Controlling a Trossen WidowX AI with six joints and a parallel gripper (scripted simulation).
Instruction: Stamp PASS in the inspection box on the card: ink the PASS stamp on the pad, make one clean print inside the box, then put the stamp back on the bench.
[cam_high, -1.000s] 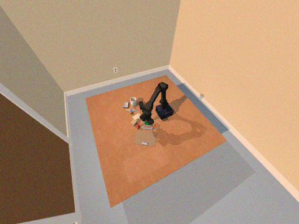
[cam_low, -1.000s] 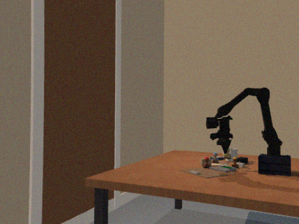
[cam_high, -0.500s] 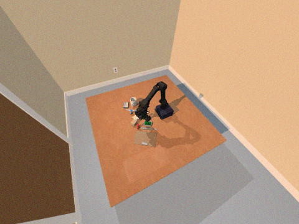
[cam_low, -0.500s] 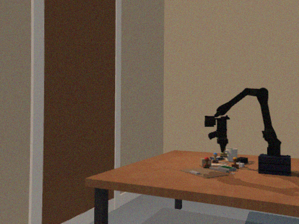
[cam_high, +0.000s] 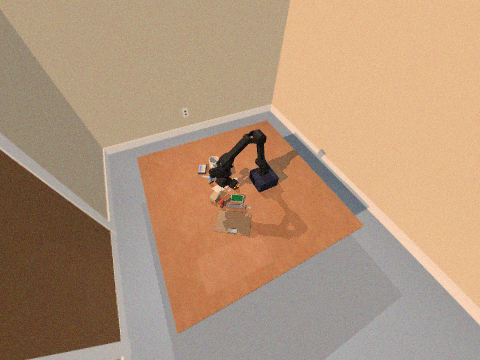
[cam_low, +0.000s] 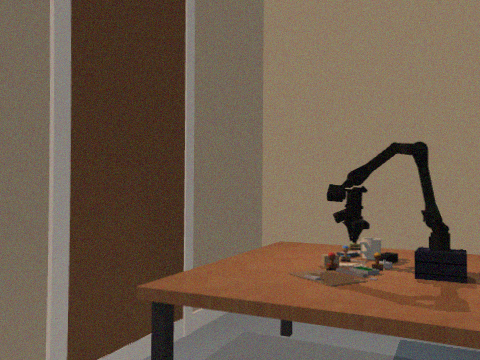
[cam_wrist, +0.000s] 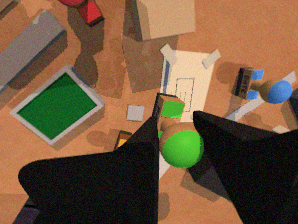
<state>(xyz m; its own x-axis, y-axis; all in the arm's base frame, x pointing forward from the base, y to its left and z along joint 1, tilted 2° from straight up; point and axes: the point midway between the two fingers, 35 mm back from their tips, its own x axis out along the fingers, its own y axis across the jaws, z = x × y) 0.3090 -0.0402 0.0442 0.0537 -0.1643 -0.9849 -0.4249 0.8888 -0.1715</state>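
My gripper tip is 10 mm short of the cream card, 50 mm to the left of it and 100 mm above it. From my gripper tip the other things lie so: orange-knobbed stamp 90 mm behind, 20 mm to the left, 80 mm below; green-knobbed stamp 10 mm behind, 10 mm below; red-knobbed stamp 70 mm ahead, 90 mm to the left, 80 mm below.
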